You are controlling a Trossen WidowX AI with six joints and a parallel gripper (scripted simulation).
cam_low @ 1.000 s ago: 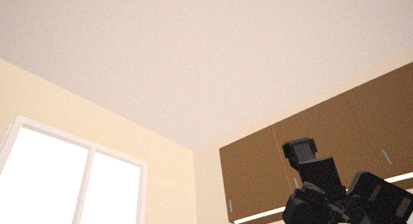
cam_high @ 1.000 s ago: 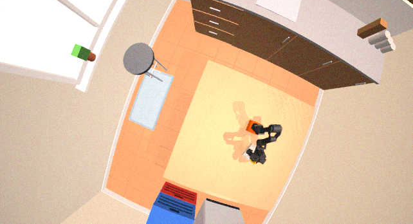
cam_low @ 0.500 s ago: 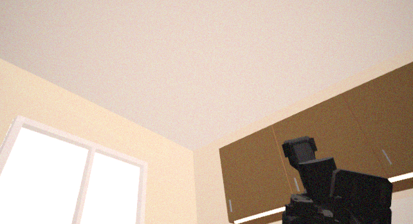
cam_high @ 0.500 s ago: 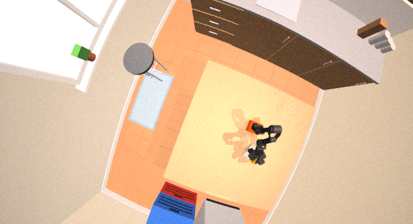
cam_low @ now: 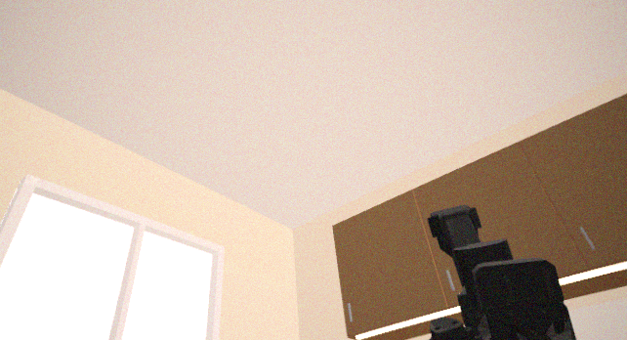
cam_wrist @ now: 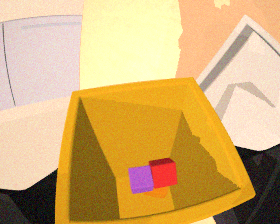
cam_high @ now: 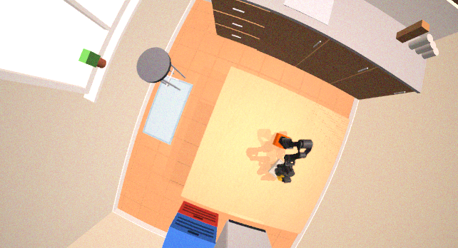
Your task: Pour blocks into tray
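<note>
My gripper tip is now 2 cm past the red block, 1 cm to the right of it and 1 cm above it. From my gripper tip the other things lie so: yellow square cup: 3 cm behind, 2 cm to the left, 1 cm above; white tray: 6 cm behind, 3 cm to the right, 10 cm below.
</note>
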